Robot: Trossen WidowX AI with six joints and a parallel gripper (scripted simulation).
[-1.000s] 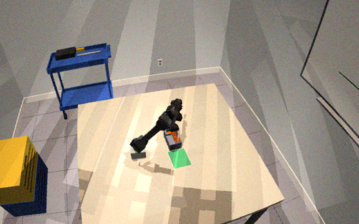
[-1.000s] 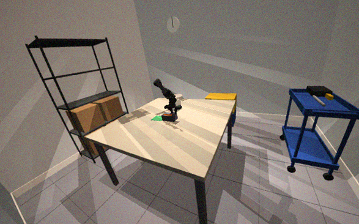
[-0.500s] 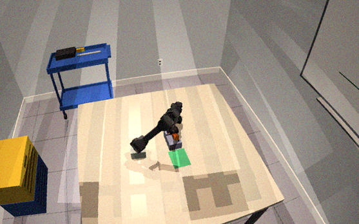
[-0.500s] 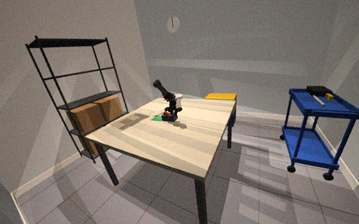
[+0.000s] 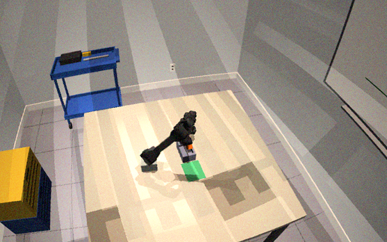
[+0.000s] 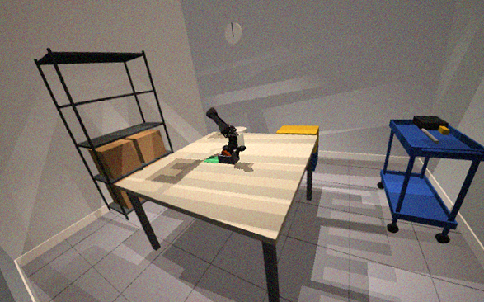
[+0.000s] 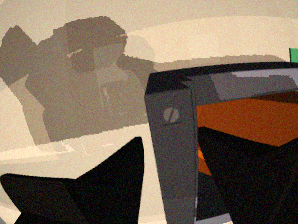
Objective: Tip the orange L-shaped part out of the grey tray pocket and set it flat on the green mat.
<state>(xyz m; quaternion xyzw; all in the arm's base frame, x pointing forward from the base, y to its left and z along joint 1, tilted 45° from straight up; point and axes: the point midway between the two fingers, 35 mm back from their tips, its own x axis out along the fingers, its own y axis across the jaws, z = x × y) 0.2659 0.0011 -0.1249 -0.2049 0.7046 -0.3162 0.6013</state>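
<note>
Right now my gripper tip is 50 mm to the left of the orange L-shaped part, 10 mm below it and 10 mm past it. The rest, counted from my gripper tip: green mat (220 mm to the right, 50 mm below, 20 mm behind).
</note>
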